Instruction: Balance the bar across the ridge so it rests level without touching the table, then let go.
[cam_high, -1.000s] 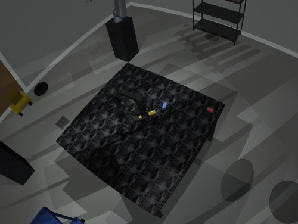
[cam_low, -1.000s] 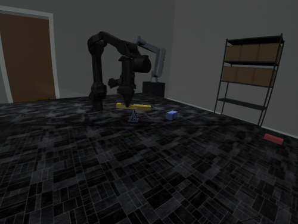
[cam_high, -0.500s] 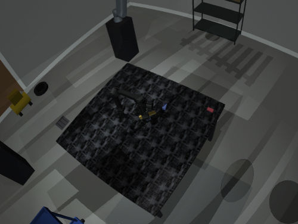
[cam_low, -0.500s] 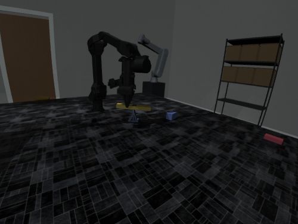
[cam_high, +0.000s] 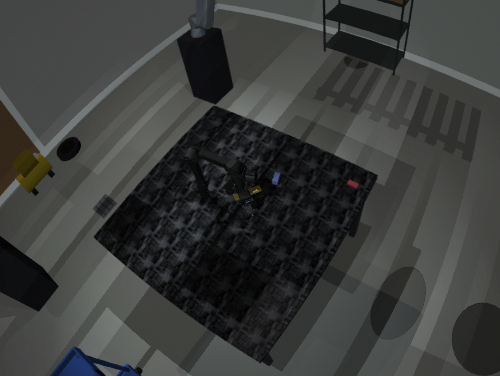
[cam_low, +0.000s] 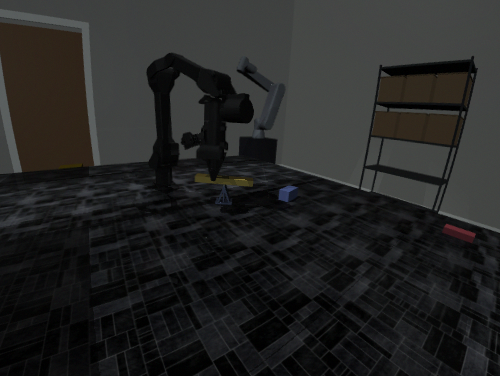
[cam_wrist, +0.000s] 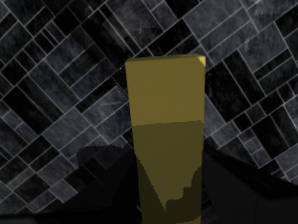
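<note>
Now: gripper tip 2 cm to the right of the yellow bar and 2 cm short of it. The rest, counted from my gripper tip: red block (50 cm ahead, 42 cm to the left, 6 cm below); blue cube (22 cm to the left, 8 cm ahead, 5 cm below).
</note>
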